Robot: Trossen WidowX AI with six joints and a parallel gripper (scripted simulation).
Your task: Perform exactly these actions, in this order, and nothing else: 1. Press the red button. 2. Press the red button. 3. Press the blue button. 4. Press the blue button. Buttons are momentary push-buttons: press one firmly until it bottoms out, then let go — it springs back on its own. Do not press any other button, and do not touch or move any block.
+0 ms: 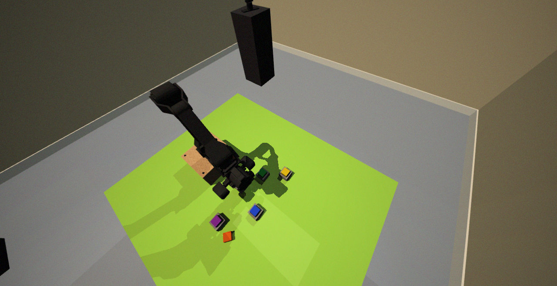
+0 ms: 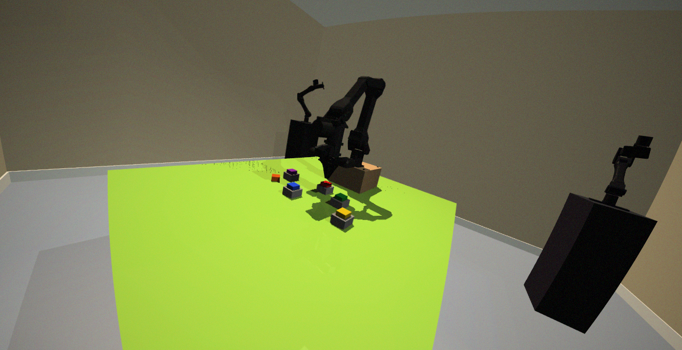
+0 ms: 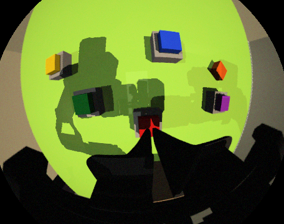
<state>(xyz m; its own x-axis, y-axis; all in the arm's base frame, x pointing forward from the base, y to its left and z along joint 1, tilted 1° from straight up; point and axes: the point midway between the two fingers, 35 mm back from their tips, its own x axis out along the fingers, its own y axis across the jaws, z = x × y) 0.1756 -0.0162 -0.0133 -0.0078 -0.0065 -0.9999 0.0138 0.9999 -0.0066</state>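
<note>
Right now my gripper tip is 2 cm above the red button. The rest, counted from my gripper tip: blue button (13 cm ahead, 4 cm to the right, 2 cm below); green button (4 cm ahead, 10 cm to the left, 2 cm below); purple button (3 cm ahead, 17 cm to the right, 2 cm below).
</note>
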